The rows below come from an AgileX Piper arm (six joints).
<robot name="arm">
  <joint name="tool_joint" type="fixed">
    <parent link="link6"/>
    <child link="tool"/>
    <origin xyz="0 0 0"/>
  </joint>
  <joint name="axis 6" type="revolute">
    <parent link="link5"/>
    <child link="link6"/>
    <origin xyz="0.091 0 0" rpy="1.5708 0 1.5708"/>
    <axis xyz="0 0 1"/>
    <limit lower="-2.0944" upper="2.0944"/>
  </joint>
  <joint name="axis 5" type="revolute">
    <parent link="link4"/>
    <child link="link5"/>
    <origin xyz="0 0 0" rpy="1.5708 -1.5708 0"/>
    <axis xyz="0 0 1"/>
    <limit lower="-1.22" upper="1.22"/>
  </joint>
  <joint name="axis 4" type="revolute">
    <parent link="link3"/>
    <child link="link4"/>
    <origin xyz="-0.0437 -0.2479 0" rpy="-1.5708 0 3.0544"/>
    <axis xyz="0 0 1"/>
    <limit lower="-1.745" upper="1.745"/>
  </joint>
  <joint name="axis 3" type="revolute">
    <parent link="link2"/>
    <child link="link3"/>
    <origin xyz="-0.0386 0.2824 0"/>
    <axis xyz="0 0 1"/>
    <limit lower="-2.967" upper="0"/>
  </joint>
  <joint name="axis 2" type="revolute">
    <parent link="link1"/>
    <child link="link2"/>
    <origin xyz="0 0 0" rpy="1.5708 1.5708 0"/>
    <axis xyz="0 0 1"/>
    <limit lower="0" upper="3.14"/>
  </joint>
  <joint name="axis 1" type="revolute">
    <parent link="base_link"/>
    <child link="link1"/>
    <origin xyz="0 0 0.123" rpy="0 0 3.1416"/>
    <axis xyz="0 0 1"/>
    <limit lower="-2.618" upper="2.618"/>
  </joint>
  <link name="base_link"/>
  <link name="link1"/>
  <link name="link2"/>
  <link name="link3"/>
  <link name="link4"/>
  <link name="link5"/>
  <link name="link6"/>
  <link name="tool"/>
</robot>
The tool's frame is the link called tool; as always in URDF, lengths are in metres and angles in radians.
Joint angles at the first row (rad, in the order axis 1, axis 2, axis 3, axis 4, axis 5, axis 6):
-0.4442 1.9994 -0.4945 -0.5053 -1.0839 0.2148
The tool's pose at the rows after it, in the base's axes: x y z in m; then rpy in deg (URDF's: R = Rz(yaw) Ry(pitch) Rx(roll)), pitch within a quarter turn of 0, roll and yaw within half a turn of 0:
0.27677 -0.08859 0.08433 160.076 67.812 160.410
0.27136 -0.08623 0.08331 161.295 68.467 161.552
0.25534 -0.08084 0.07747 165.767 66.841 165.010
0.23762 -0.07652 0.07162 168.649 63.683 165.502
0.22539 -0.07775 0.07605 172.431 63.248 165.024
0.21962 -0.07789 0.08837 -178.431 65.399 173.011
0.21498 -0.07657 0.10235 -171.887 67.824 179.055
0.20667 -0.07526 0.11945 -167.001 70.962 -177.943
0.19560 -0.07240 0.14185 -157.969 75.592 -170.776
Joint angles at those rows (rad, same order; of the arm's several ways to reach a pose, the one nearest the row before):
-0.4442 2.0121 -0.4945 -0.5054 -1.0839 0.2107
-0.4442 2.0136 -0.4690 -0.4939 -1.1153 0.1831
-0.4442 2.0137 -0.4027 -0.4608 -1.1375 0.1274
-0.4428 2.0093 -0.3335 -0.4068 -1.1375 0.0892
-0.4428 1.9715 -0.2827 -0.3244 -1.1375 0.0553
-0.4428 1.9066 -0.2530 -0.2912 -1.1375 -0.0112
-0.4420 1.8340 -0.2284 -0.2789 -1.1375 -0.0419
-0.4420 1.7379 -0.1931 -0.2493 -1.1375 -0.0481
-0.4420 1.6060 -0.1533 -0.2224 -1.1375 -0.0498

